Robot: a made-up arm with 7 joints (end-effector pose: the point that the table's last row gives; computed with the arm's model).
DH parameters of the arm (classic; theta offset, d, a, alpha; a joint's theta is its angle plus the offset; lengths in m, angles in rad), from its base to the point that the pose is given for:
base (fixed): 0.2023 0 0.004 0
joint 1: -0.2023 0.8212 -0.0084 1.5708
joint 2: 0 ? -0.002 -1.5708
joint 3: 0 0.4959 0.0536 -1.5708
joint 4: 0 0.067 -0.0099 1.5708
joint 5: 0 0.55 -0.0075 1.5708
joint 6: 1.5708 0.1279 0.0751 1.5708
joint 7: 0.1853 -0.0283 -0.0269 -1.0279
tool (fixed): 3.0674 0.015 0 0
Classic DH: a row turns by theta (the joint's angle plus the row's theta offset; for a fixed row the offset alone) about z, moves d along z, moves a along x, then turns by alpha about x.
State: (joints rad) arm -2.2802 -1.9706 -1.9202 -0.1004 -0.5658 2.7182 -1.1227
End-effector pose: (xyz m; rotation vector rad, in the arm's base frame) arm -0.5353 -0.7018 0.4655 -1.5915 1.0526 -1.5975
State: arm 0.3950 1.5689 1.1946 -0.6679 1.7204 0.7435 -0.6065
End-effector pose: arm -0.8758 -0.6160 0.7246 -1.5434 -1.2229 1.4046
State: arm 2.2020 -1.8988 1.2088 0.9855 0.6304 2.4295 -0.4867
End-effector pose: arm -0.6523 0.2640 0.3624 -1.2625 2.5614 -0.3255
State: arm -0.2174 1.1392 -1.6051 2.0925 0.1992 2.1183 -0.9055
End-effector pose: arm -0.4142 -0.4852 0.8311 2.5777 0.1754 -1.3983
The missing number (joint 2, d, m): 0.0672
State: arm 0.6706 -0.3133 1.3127 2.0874 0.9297 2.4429 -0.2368
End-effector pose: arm -0.0710 0.3908 0.9386 -0.0894 2.4521 0.3302
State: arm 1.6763 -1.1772 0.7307 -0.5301 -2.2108 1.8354 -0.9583
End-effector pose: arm 0.0344 0.6838 1.4938 0.2714 -0.5198 -0.5028
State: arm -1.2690 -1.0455 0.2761 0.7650 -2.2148 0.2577 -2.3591
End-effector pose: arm 0.5458 -0.9381 1.0225 1.9623 -0.7469 0.3300
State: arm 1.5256 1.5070 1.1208 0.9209 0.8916 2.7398 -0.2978
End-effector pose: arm -0.4044 -0.6918 1.1117 -0.2627 -0.3615 -2.9190
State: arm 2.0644 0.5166 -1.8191 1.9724 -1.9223 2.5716 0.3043
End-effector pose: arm 0.6795 0.1030 1.1714 -0.5541 0.9922 0.0659
